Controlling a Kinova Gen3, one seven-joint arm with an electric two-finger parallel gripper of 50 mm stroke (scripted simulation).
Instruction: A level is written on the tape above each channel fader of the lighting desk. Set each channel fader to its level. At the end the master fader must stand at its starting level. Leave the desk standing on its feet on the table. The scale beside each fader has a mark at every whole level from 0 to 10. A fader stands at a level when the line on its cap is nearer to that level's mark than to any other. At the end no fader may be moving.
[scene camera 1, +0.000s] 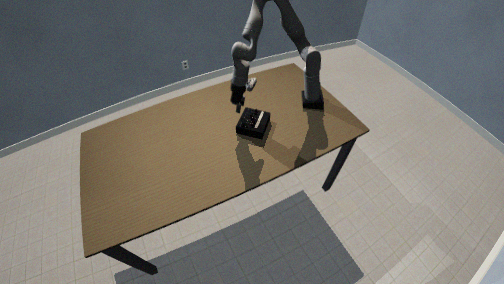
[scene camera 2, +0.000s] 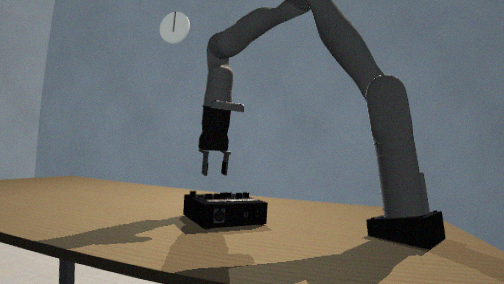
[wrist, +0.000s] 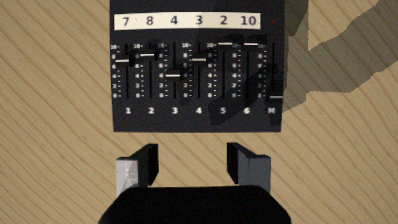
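What you'd see here is the gripper (scene camera 2: 214, 174), and you'd see the gripper (wrist: 192, 157) there too.
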